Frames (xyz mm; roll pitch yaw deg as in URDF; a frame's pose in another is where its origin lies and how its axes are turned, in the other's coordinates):
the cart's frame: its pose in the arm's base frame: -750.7 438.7 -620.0 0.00 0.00 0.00
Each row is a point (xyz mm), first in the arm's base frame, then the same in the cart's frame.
Working: the arm's base frame: its pose in the cart's frame: 750.7 -438.7 620.0 0.00 0.00 0.00

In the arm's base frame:
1: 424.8 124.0 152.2
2: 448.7 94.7 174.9
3: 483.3 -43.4 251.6
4: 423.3 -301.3 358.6
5: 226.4 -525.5 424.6
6: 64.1 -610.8 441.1
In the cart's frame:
1: 1175.5 -314.7 772.2
2: 1199.4 -344.0 794.9
3: 1234.0 -482.1 871.6
4: 1174.0 -740.0 978.6
5: 977.1 -964.2 1044.6
6: 814.8 -1049.5 1061.1

